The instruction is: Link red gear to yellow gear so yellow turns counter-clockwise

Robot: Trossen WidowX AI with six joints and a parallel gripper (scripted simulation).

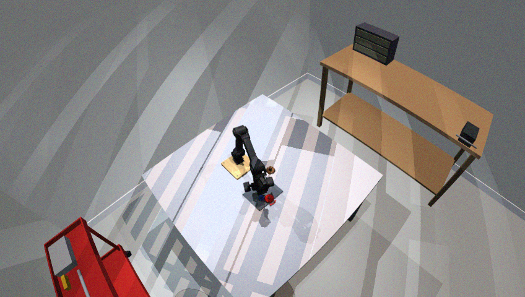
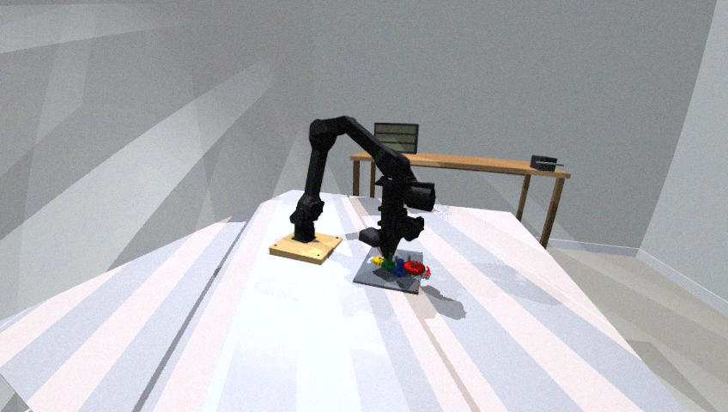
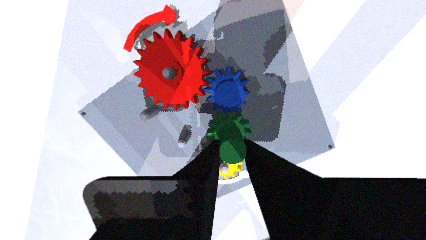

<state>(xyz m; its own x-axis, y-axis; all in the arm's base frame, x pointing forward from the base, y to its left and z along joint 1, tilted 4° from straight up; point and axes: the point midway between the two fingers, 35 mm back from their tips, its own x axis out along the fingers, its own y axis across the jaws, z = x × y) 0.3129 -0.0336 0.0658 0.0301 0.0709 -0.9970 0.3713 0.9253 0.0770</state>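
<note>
Right now my gripper tip is 10 mm above the green gear. Also, from my gripper tip: blue gear (40 mm ahead, 20 mm below, 10 mm to the right); yellow gear (30 mm below, 30 mm behind, 20 mm to the left); red gear (70 mm ahead, 30 mm to the left, 30 mm below).
</note>
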